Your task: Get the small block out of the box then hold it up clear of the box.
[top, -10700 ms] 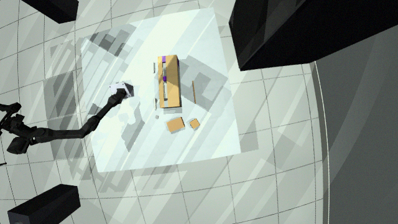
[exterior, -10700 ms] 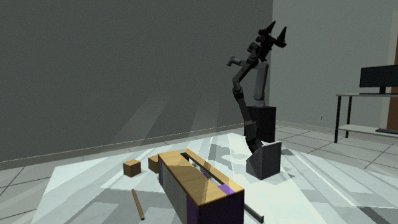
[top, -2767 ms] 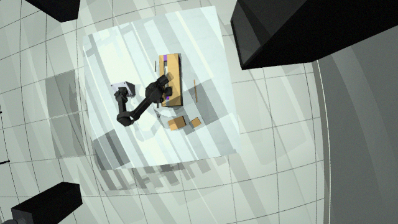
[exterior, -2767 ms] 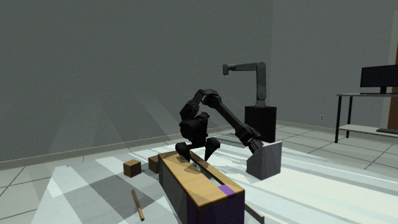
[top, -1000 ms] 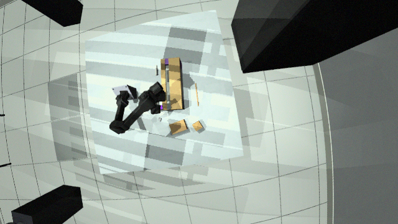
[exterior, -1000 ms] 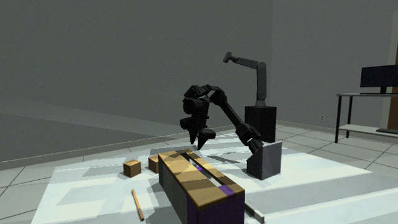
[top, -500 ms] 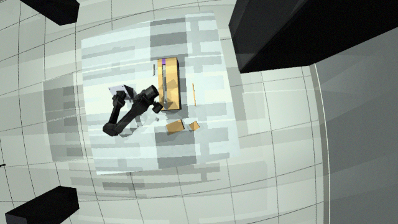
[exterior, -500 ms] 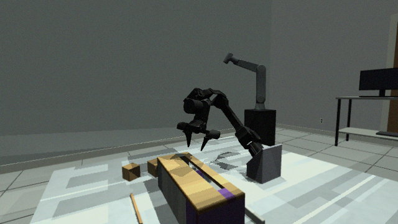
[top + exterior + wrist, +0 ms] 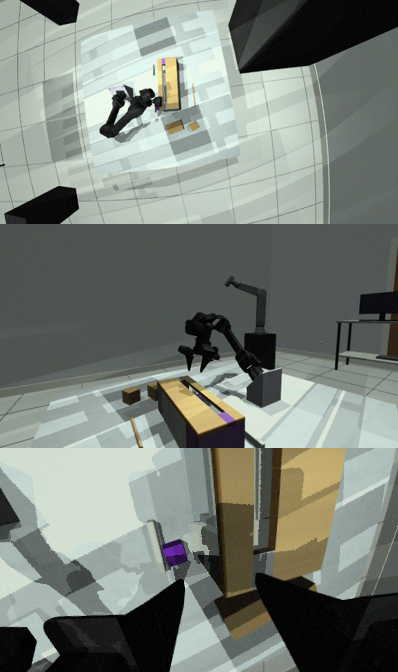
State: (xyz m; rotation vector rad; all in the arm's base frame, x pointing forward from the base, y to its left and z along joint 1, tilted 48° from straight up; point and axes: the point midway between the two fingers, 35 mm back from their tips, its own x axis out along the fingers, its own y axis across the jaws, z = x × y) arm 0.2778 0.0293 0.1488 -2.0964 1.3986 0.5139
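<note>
The purple block lies 140 mm below my gripper tip, 30 mm behind it and 20 mm to the right of it. The rest, counted from my gripper tip: wooden-topped box (150 mm to the left, 90 mm below, 40 mm ahead); then grey piece (150 mm below, 110 mm to the right, 40 mm behind); then thin wooden stick (260 mm ahead, 150 mm below, 80 mm to the left).
</note>
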